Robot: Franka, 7 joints.
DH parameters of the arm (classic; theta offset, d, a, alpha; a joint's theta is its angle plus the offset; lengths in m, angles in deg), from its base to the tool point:
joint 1: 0 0.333 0 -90
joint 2: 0 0 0 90
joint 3: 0 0.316 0.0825 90
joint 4: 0 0 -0.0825 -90
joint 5: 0 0.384 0 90
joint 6: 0 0 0.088 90
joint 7: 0 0.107 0 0
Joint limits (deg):
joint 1: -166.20..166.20
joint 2: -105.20..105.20
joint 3: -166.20..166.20
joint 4: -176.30..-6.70
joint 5: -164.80..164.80
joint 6: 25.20..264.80
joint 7: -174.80..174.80
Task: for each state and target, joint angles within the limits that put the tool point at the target. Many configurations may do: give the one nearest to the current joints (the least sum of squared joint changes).
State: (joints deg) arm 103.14 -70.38 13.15 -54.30 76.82 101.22 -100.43
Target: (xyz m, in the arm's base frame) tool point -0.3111 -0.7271 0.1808
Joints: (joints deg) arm 79.12 -105.20 33.17 -15.77 85.33 87.49 -100.43
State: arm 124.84 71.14 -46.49 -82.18 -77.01 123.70 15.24
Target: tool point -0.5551 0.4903 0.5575
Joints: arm 163.62 31.61 -29.96 -72.01 -76.31 120.89 15.24
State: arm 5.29 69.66 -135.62 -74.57 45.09 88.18 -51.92
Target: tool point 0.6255 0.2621 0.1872
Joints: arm 62.49 105.20 -103.89 -56.06 52.12 59.65 -51.92
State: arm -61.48 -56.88 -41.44 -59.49 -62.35 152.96 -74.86
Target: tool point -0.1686 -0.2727 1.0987
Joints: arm -51.94 -17.19 -44.70 -53.83 -60.73 149.93 -74.86
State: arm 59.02 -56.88 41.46 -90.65 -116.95 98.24 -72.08
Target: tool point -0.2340 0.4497 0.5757
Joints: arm 54.27 -29.62 61.53 -127.50 -114.30 109.99 -72.08
